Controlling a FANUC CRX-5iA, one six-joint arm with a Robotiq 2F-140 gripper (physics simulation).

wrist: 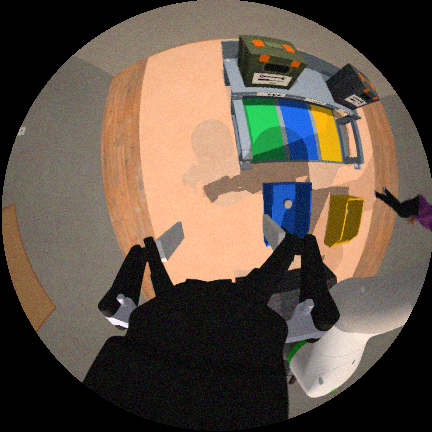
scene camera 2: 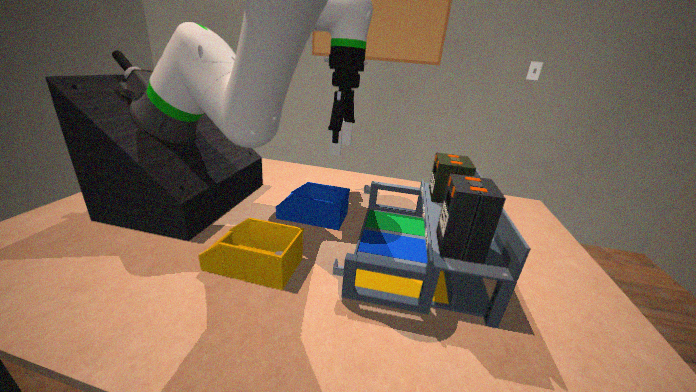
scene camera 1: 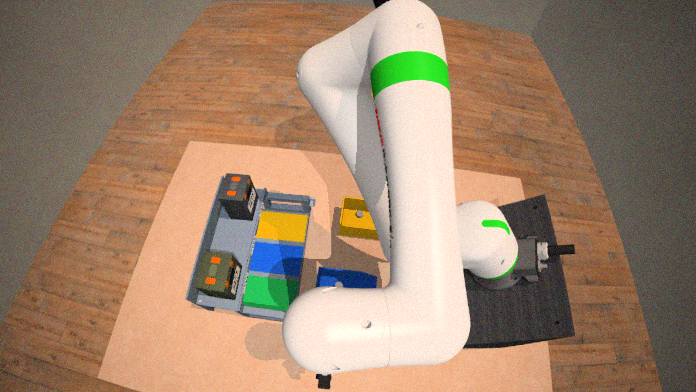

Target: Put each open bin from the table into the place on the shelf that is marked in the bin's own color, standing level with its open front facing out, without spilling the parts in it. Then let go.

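Places are measured from the arm's base along level axes (x ahead, y left, z up), in millimetres.
Pixels of known places: gripper, fingertip midpoint: (wrist: 221,226) (scene camera 2: 341,149); arm's base at its link origin: (wrist: 299,343) (scene camera 2: 164,120) (scene camera 1: 498,261).
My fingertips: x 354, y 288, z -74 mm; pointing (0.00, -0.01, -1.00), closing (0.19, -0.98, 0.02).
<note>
Ahead of a thing's pixels: the offset from my fingertips to its top centre. "spot": to the spot under its first point.
The blue bin {spot: dx +5, dy -207, dz -124 mm} (scene camera 1: 350,276) (scene camera 2: 312,210) (wrist: 280,195) stands upright on the table, with a round pale part inside; the arm hides some of it in scene camera 1. The yellow bin {spot: dx +29, dy -344, dz -76 mm} (scene camera 1: 356,227) (scene camera 2: 247,262) (wrist: 337,220) stands upright beside it, also holding a round part. The grey shelf (scene camera 1: 230,235) (scene camera 2: 427,285) (wrist: 239,125) has empty green {spot: dx +239, dy -80, dz -143 mm} (scene camera 1: 262,292) (wrist: 261,120), blue {spot: dx +239, dy -202, dz -143 mm} (scene camera 1: 277,256) (wrist: 294,112) and yellow {spot: dx +263, dy -303, dz -143 mm} (scene camera 1: 282,226) (wrist: 327,125) places. My gripper (scene camera 2: 340,140) (wrist: 221,226) is open and empty, high above the table, its fingers pointing down.
An olive case {dx +323, dy -60, dz +49 mm} (scene camera 1: 217,275) (scene camera 2: 440,175) (wrist: 270,62) and a black case {dx +369, dy -287, dz +72 mm} (scene camera 1: 240,197) (scene camera 2: 470,220) (wrist: 350,87) stand on the shelf's upper board. The dark robot base (scene camera 1: 515,310) (scene camera 2: 135,190) is across the bins from the shelf. A person (wrist: 412,207) shows at the wrist view's right edge.
</note>
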